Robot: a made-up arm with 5 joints.
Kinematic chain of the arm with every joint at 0, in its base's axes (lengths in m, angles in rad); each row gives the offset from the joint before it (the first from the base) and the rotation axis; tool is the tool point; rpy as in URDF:
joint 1: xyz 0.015 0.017 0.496 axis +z
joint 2: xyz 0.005 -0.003 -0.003 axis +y
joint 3: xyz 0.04 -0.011 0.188 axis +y
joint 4: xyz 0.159 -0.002 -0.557 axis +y
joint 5: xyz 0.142 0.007 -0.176 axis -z
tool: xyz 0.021 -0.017 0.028 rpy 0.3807 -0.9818 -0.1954
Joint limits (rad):
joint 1: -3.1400..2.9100
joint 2: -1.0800..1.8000
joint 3: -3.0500..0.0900
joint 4: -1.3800..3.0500
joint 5: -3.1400..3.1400
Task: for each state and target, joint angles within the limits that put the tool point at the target. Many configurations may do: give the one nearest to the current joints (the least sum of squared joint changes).
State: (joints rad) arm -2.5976 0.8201 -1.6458 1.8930 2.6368
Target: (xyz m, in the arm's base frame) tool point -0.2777 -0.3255 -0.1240
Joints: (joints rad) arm -2.2704 1.2889 -1.6464 1.5208 2.6702
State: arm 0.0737 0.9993 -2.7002 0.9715 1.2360
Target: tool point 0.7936 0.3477 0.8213
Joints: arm 0.4413 0.8666 -2.7274 1.4006 1.3229
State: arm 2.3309 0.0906 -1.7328 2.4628 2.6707
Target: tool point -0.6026 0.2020 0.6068
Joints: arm 2.8547 0.2558 -1.7742 2.2413 2.6977
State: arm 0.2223 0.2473 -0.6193 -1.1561 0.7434
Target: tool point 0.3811 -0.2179 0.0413
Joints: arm -0.4881 0.6181 -0.4780 -0.8960 0.7649
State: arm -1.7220 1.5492 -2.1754 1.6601 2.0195
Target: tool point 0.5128 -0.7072 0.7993
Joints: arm -0.9442 0.9461 -2.7227 1.0955 1.9814
